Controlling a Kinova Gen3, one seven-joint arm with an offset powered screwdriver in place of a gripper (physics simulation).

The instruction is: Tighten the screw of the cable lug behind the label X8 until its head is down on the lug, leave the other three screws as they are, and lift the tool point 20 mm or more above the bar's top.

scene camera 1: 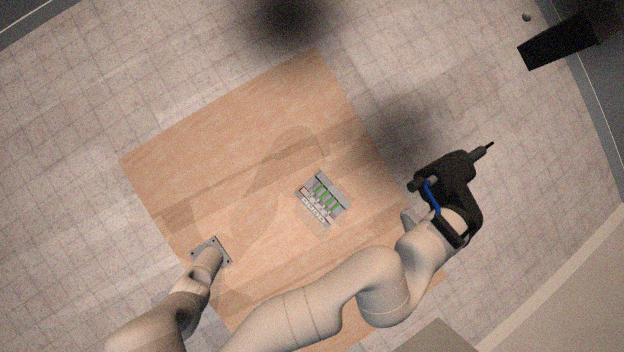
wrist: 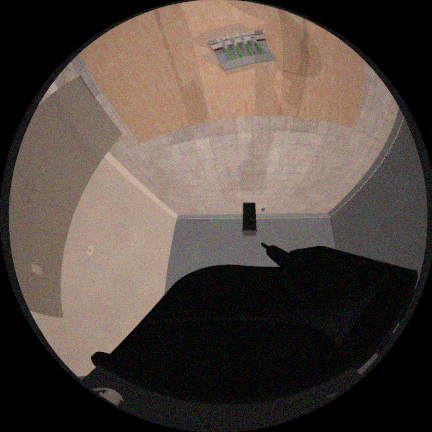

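Pixels of known places: end effector, tool point: (scene camera 1: 492,142) (wrist: 261,243); arm's base, origin of the base link: (scene camera 1: 211,257).
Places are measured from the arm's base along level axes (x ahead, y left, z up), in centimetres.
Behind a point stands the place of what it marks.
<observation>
The grey terminal bar (scene camera 1: 335,190) @(x 54.6, y 0.7, z 3.6 cm) (wrist: 248,61) @(x 55.1, y 1.0, z 3.6 cm) lies on the wooden surface, with several green cable ends (scene camera 1: 327,196) @(x 51.4, y -0.6, z -0.9 cm) (wrist: 239,51) @(x 51.0, y -1.5, z 3.8 cm) and a row of white labels (scene camera 1: 313,210) @(x 43.5, y -2.1, z 3.0 cm) along one side. The label letters, X8 among them, are too small to read, and the screw heads cannot be made out. My gripper, a black powered screwdriver (scene camera 1: 492,144) @(x 82.3, y 0.3, z 53.1 cm) (wrist: 263,245) @(x 81.1, y 0.3, z 53.1 cm), has no fingers. In the scene view its tip is well to the right of the bar, out past the wooden surface's right edge and pointing to the upper right. It is apart from the bar in both views.
The pale arm (scene camera 1: 300,315) @(x 32.2, y 1.1, z 72.0 cm) reaches across the lower part of the wooden surface (scene camera 1: 215,135) @(x 23.8, y 41.1, z -1.1 cm) (wrist: 145,80) @(x 52.7, y -39.2, z -1.2 cm). A grey base plate (scene camera 1: 226,255) @(x 5.5, y -1.9, z 0.0 cm) is at lower left. A black box (scene camera 1: 560,44) (wrist: 249,217) and a small ball (scene camera 1: 526,17) (wrist: 263,209) are farther off. Blurred dark patches show in the scene view.
</observation>
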